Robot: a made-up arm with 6 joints. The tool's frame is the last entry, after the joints. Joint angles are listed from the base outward.
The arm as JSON. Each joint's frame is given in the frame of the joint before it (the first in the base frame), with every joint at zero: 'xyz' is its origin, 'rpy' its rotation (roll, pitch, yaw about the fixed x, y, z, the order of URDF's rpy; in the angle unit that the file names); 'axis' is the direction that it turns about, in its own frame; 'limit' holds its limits. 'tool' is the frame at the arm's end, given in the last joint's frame.
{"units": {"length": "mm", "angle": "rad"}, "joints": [
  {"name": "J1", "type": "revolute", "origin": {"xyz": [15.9, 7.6, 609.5], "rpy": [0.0, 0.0, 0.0]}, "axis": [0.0, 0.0, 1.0], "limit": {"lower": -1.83, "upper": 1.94}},
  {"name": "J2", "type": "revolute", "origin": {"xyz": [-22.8, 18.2, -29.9], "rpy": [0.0, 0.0, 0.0]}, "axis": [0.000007, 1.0, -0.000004], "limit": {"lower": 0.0, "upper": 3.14}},
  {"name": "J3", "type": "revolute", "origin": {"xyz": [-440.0, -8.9, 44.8], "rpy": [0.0, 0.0, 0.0]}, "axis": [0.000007, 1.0, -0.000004], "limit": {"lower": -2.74, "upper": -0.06}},
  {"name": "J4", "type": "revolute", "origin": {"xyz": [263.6, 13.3, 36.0], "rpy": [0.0, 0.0, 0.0]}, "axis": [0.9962, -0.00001, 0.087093], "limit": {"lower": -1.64, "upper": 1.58}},
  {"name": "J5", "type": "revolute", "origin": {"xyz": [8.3, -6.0, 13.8], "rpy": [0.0, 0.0, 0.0]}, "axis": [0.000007, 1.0, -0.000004], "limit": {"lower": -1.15, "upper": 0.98}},
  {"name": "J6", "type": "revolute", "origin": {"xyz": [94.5, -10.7, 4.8], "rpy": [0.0, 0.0, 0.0]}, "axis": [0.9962, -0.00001, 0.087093], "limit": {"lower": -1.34, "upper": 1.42}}
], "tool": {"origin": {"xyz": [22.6, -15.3, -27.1], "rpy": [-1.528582, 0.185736, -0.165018]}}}
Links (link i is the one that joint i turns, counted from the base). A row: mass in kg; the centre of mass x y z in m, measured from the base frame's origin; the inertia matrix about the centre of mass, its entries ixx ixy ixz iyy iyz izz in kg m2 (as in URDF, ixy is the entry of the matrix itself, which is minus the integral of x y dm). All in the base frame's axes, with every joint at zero. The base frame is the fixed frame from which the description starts. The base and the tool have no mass.
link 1: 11; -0.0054 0.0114 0.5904; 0.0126 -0.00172 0.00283 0.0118 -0.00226 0.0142
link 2: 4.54; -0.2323 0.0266 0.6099; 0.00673 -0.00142 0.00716 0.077 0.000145 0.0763
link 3: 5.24; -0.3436 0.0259 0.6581; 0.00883 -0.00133 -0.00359 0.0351 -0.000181 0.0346
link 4: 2.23; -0.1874 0.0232 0.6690; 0.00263 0 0.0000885 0.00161 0 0.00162
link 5: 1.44; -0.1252 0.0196 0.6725; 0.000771 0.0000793 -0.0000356 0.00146 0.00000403 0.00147
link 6: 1.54; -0.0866 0.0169 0.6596; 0.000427 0 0 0.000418 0 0.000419
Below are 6 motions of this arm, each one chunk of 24 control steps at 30 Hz.
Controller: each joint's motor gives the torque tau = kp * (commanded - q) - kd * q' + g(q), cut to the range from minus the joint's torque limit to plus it. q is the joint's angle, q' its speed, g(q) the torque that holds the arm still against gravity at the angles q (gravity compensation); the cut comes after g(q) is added. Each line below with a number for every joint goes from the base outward.
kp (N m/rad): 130 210 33 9.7 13 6.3
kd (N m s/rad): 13 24 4.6 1.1 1.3 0.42
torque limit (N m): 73 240 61 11 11 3.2
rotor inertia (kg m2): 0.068 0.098 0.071 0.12 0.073 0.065
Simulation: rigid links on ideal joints. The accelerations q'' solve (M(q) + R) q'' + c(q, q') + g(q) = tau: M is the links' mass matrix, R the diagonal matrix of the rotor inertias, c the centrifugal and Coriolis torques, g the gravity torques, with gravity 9.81 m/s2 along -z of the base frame. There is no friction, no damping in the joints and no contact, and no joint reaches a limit. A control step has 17 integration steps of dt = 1/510 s. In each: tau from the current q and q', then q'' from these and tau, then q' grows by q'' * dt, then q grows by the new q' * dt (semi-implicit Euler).
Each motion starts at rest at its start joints. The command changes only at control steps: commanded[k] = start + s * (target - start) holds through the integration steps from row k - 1 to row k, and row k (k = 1, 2, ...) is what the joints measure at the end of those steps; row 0 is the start. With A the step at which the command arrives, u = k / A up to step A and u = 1 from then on. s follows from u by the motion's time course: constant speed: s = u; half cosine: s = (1 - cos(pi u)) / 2; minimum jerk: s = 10 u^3 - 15 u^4 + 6 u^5; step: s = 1 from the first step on.
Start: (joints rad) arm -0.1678 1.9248 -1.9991 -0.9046 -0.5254 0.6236
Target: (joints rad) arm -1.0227 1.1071 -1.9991 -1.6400 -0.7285 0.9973
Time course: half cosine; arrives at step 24
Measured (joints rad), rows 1 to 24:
1: -0.1680 1.9246 -1.9988 -0.9048 -0.5256 0.6237
2: -0.1689 1.9237 -1.9973 -0.9058 -0.5263 0.6243
3: -0.1716 1.9212 -1.9936 -0.9087 -0.5281 0.6259
4: -0.1771 1.9163 -1.9870 -0.9148 -0.5313 0.6294
5: -0.1868 1.9082 -1.9772 -0.9251 -0.5360 0.6353
6: -0.2018 1.8962 -1.9645 -0.9406 -0.5423 0.6443
7: -0.2232 1.8800 -1.9493 -0.9619 -0.5499 0.6567
8: -0.2518 1.8591 -1.9328 -0.9892 -0.5585 0.6726
9: -0.2884 1.8334 -1.9160 -1.0222 -0.5677 0.6919
10: -0.3333 1.8030 -1.9002 -1.0605 -0.5769 0.7140
11: -0.3864 1.7682 -1.8863 -1.1030 -0.5856 0.7384
12: -0.4469 1.7291 -1.8754 -1.1485 -0.5932 0.7643
13: -0.5134 1.6863 -1.8680 -1.1957 -0.5988 0.7907
14: -0.5838 1.6402 -1.8646 -1.2434 -0.6018 0.8167
15: -0.6548 1.5913 -1.8651 -1.2903 -0.6019 0.8416
16: -0.7229 1.5402 -1.8697 -1.3358 -0.5995 0.8648
17: -0.7843 1.4876 -1.8784 -1.3795 -0.5958 0.8860
18: -0.8363 1.4342 -1.8912 -1.4210 -0.5929 0.9051
19: -0.8783 1.3808 -1.9082 -1.4605 -0.5935 0.9226
20: -0.9117 1.3284 -1.9295 -1.4976 -0.5996 0.9388
21: -0.9385 1.2780 -1.9548 -1.5315 -0.6114 0.9538
22: -0.9600 1.2305 -1.9836 -1.5615 -0.6277 0.9678
23: -0.9768 1.1869 -2.0149 -1.5867 -0.6465 0.9802
24: -0.9889 1.1480 -2.0479 -1.6061 -0.6658 0.9908

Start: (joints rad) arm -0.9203 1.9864 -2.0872 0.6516 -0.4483 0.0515
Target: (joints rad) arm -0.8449 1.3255 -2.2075 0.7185 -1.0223 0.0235
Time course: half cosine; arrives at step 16
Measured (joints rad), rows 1 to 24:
1: -0.9203 1.9861 -2.0867 0.6516 -0.4487 0.0515
2: -0.9201 1.9846 -2.0841 0.6519 -0.4505 0.0513
3: -0.9196 1.9804 -2.0779 0.6528 -0.4553 0.0508
4: -0.9186 1.9724 -2.0670 0.6548 -0.4646 0.0498
5: -0.9169 1.9592 -2.0513 0.6583 -0.4794 0.0479
6: -0.9142 1.9400 -2.0318 0.6638 -0.5005 0.0451
7: -0.9104 1.9142 -2.0099 0.6714 -0.5280 0.0412
8: -0.9054 1.8816 -1.9881 0.6811 -0.5617 0.0364
9: -0.8990 1.8424 -1.9688 0.6926 -0.6009 0.0308
10: -0.8912 1.7971 -1.9548 0.7054 -0.6449 0.0248
11: -0.8824 1.7467 -1.9484 0.7187 -0.6921 0.0189
12: -0.8727 1.6924 -1.9516 0.7315 -0.7413 0.0135
13: -0.8630 1.6359 -1.9657 0.7423 -0.7906 0.0093
14: -0.8542 1.5789 -1.9913 0.7501 -0.8383 0.0066
15: -0.8475 1.5233 -2.0279 0.7538 -0.8827 0.0059
16: -0.8438 1.4709 -2.0743 0.7527 -0.9225 0.0071
17: -0.8428 1.4230 -2.1282 0.7467 -0.9572 0.0102
18: -0.8431 1.3803 -2.1859 0.7362 -0.9866 0.0149
19: -0.8436 1.3426 -2.2434 0.7218 -1.0110 0.0206
20: -0.8439 1.3097 -2.2971 0.7046 -1.0306 0.0271
21: -0.8441 1.2816 -2.3448 0.6859 -1.0463 0.0336
22: -0.8442 1.2580 -2.3852 0.6671 -1.0587 0.0397
23: -0.8443 1.2392 -2.4178 0.6495 -1.0684 0.0450
24: -0.8444 1.2249 -2.4425 0.6344 -1.0758 0.0491

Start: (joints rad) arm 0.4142 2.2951 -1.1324 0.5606 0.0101 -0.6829
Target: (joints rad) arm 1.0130 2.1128 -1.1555 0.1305 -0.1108 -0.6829
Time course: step
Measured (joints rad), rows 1 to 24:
1: 0.4348 2.2873 -1.1268 0.5422 -0.0093 -0.6862
2: 0.4886 2.2692 -1.1180 0.4973 -0.0479 -0.6940
3: 0.5662 2.2463 -1.1148 0.4367 -0.0872 -0.7036
4: 0.6579 2.2228 -1.1225 0.3692 -0.1184 -0.7124
5: 0.7545 2.2013 -1.1419 0.3008 -0.1394 -0.7185
6: 0.8484 2.1828 -1.1701 0.2358 -0.1517 -0.7205
7: 0.9337 2.1670 -1.2025 0.1769 -0.1582 -0.7182
8: 1.0067 2.1531 -1.2340 0.1260 -0.1616 -0.7118
9: 1.0658 2.1404 -1.2607 0.0842 -0.1635 -0.7024
10: 1.1101 2.1283 -1.2801 0.0520 -0.1645 -0.6912
11: 1.1401 2.1169 -1.2917 0.0295 -0.1647 -0.6795
12: 1.1565 2.1066 -1.2960 0.0162 -0.1638 -0.6686
13: 1.1609 2.0977 -1.2944 0.0112 -0.1615 -0.6596
14: 1.1551 2.0908 -1.2883 0.0134 -0.1578 -0.6531
15: 1.1412 2.0863 -1.2794 0.0214 -0.1530 -0.6497
16: 1.1216 2.0843 -1.2686 0.0338 -0.1474 -0.6495
17: 1.0988 2.0846 -1.2568 0.0492 -0.1415 -0.6522
18: 1.0747 2.0868 -1.2445 0.0661 -0.1357 -0.6574
19: 1.0513 2.0905 -1.2320 0.0833 -0.1303 -0.6643
20: 1.0299 2.0952 -1.2193 0.0997 -0.1255 -0.6722
21: 1.0117 2.1002 -1.2068 0.1146 -0.1215 -0.6802
22: 0.9972 2.1052 -1.1945 0.1274 -0.1180 -0.6876
23: 0.9866 2.1098 -1.1826 0.1377 -0.1150 -0.6938
24: 0.9800 2.1138 -1.1715 0.1455 -0.1124 -0.6984

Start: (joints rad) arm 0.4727 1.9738 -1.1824 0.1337 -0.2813 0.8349
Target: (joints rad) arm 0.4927 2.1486 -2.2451 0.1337 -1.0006 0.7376
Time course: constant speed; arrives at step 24
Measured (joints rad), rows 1 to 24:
1: 0.4728 1.9744 -1.1838 0.1338 -0.2828 0.8345
2: 0.4731 1.9762 -1.1888 0.1342 -0.2881 0.8332
3: 0.4736 1.9796 -1.1986 0.1349 -0.2980 0.8308
4: 0.4742 1.9846 -1.2139 0.1358 -0.3131 0.8272
5: 0.4751 1.9912 -1.2351 0.1369 -0.3329 0.8226
6: 0.4760 1.9989 -1.2619 0.1379 -0.3570 0.8172
7: 0.4769 2.0075 -1.2939 0.1388 -0.3844 0.8114
8: 0.4778 2.0167 -1.3305 0.1395 -0.4145 0.8054
9: 0.4787 2.0261 -1.3710 0.1399 -0.4463 0.7996
10: 0.4795 2.0355 -1.4146 0.1400 -0.4793 0.7941
11: 0.4802 2.0448 -1.4606 0.1399 -0.5128 0.7891
12: 0.4809 2.0536 -1.5083 0.1395 -0.5464 0.7846
13: 0.4815 2.0620 -1.5570 0.1388 -0.5799 0.7806
14: 0.4821 2.0698 -1.6063 0.1381 -0.6130 0.7771
15: 0.4827 2.0772 -1.6558 0.1372 -0.6457 0.7739
16: 0.4833 2.0840 -1.7052 0.1363 -0.6779 0.7709
17: 0.4839 2.0905 -1.7543 0.1355 -0.7097 0.7681
18: 0.4845 2.0966 -1.8032 0.1347 -0.7410 0.7652
19: 0.4853 2.1025 -1.8516 0.1340 -0.7721 0.7622
20: 0.4860 2.1082 -1.8997 0.1334 -0.8029 0.7591
21: 0.4869 2.1139 -1.9475 0.1328 -0.8336 0.7558
22: 0.4877 2.1197 -1.9949 0.1324 -0.8641 0.7522
23: 0.4886 2.1255 -2.0419 0.1321 -0.8945 0.7484
24: 0.4896 2.1314 -2.0886 0.1318 -0.9248 0.7445

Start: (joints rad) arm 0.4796 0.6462 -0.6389 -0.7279 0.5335 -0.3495
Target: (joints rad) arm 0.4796 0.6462 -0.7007 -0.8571 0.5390 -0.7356
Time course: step
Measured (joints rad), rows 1 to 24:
1: 0.4796 0.6462 -0.6402 -0.7325 0.5346 -0.3694
2: 0.4796 0.6463 -0.6438 -0.7442 0.5369 -0.4199
3: 0.4796 0.6463 -0.6489 -0.7604 0.5395 -0.4905
4: 0.4796 0.6463 -0.6553 -0.7793 0.5417 -0.5707
5: 0.4796 0.6463 -0.6626 -0.7988 0.5431 -0.6510
6: 0.4796 0.6463 -0.6702 -0.8177 0.5436 -0.7239
7: 0.4796 0.6463 -0.6780 -0.8349 0.5433 -0.7840
8: 0.4796 0.6463 -0.6855 -0.8497 0.5422 -0.8279
9: 0.4796 0.6463 -0.6925 -0.8617 0.5407 -0.8548
10: 0.4796 0.6463 -0.6988 -0.8708 0.5390 -0.8653
11: 0.4796 0.6463 -0.7042 -0.8770 0.5373 -0.8616
12: 0.4796 0.6463 -0.7086 -0.8807 0.5360 -0.8468
13: 0.4796 0.6462 -0.7118 -0.8821 0.5351 -0.8245
14: 0.4796 0.6461 -0.7140 -0.8817 0.5346 -0.7982
15: 0.4796 0.6461 -0.7151 -0.8798 0.5345 -0.7712
16: 0.4796 0.6460 -0.7153 -0.8770 0.5347 -0.7461
17: 0.4796 0.6460 -0.7147 -0.8736 0.5353 -0.7249
18: 0.4796 0.6460 -0.7135 -0.8699 0.5359 -0.7090
19: 0.4796 0.6460 -0.7118 -0.8663 0.5367 -0.6987
20: 0.4796 0.6460 -0.7099 -0.8629 0.5374 -0.6939
21: 0.4796 0.6460 -0.7078 -0.8599 0.5381 -0.6940
22: 0.4796 0.6460 -0.7057 -0.8573 0.5387 -0.6981
23: 0.4796 0.6461 -0.7037 -0.8554 0.5392 -0.7049
24: 0.4796 0.6461 -0.7020 -0.8539 0.5396 -0.7133

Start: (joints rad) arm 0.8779 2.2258 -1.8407 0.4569 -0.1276 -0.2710
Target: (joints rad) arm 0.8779 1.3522 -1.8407 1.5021 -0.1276 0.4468
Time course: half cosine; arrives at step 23
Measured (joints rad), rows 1 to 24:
1: 0.8779 2.2256 -1.8404 0.4571 -0.1276 -0.2708
2: 0.8779 2.2246 -1.8390 0.4582 -0.1276 -0.2699
3: 0.8778 2.2219 -1.8356 0.4615 -0.1274 -0.2671
4: 0.8777 2.2165 -1.8291 0.4684 -0.1268 -0.2613
5: 0.8775 2.2073 -1.8194 0.4804 -0.1255 -0.2513
6: 0.8772 2.1936 -1.8064 0.4990 -0.1233 -0.2358
7: 0.8768 2.1746 -1.7908 0.5251 -0.1201 -0.2142
8: 0.8764 2.1501 -1.7735 0.5595 -0.1161 -0.1860
9: 0.8758 2.1196 -1.7558 0.6023 -0.1115 -0.1511
10: 0.8753 2.0831 -1.7390 0.6534 -0.1069 -0.1099
11: 0.8747 2.0410 -1.7246 0.7120 -0.1027 -0.0632
12: 0.8741 1.9936 -1.7139 0.7772 -0.0995 -0.0119
13: 0.8737 1.9415 -1.7082 0.8476 -0.0977 0.0428
14: 0.8734 1.8856 -1.7083 0.9216 -0.0978 0.0996
15: 0.8734 1.8269 -1.7147 0.9975 -0.0997 0.1572
16: 0.8736 1.7664 -1.7277 1.0736 -0.1033 0.2142
17: 0.8741 1.7053 -1.7468 1.1483 -0.1084 0.2695
18: 0.8748 1.6448 -1.7716 1.2198 -0.1143 0.3218
19: 0.8757 1.5859 -1.8010 1.2867 -0.1203 0.3700
20: 0.8766 1.5295 -1.8337 1.3476 -0.1260 0.4131
21: 0.8775 1.4768 -1.8687 1.4013 -0.1307 0.4500
22: 0.8785 1.4287 -1.9047 1.4468 -0.1342 0.4799
23: 0.8794 1.3861 -1.9408 1.4831 -0.1364 0.5022
24: 0.8803 1.3495 -1.9758 1.5100 -0.1372 0.5166

